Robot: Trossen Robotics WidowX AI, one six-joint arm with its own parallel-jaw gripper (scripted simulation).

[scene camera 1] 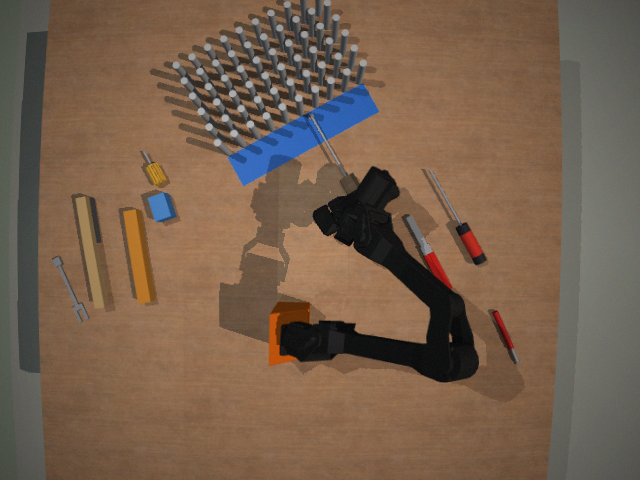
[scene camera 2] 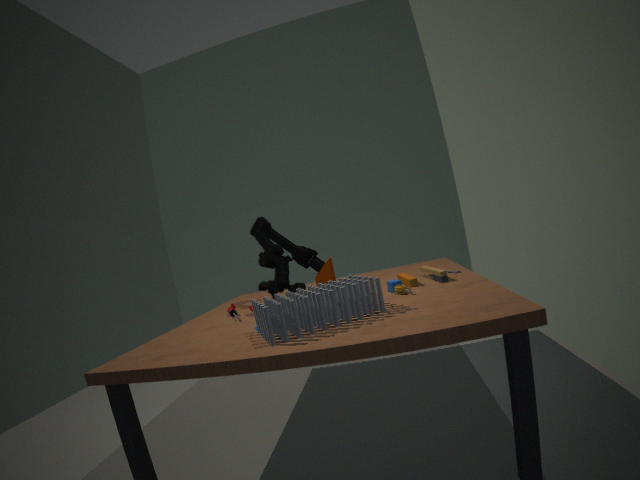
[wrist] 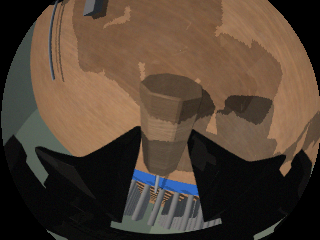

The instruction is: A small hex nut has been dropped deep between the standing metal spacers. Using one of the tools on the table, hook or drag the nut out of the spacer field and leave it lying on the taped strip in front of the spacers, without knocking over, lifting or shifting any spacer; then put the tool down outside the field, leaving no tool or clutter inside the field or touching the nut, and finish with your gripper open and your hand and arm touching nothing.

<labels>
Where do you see an orange bar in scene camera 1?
137, 247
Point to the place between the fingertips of my gripper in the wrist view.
165, 132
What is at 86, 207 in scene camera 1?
A tan bar.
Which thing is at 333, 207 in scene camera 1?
My gripper.
</labels>
